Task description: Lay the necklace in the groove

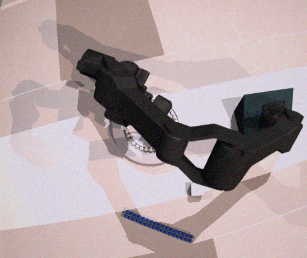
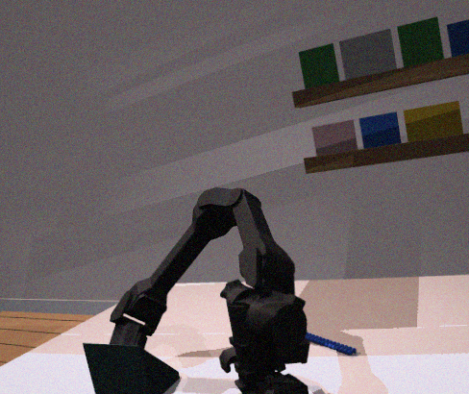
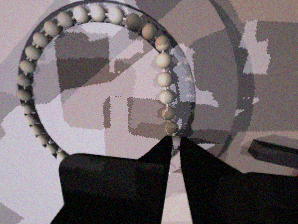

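The round bead board lies 3 cm behind my gripper tip, 6 cm to the left of it and 1 cm below it. Round my gripper tip: small beige cube: 11 cm behind, 24 cm to the left; then grey block: 8 cm ahead, 11 cm to the right, 1 cm below.
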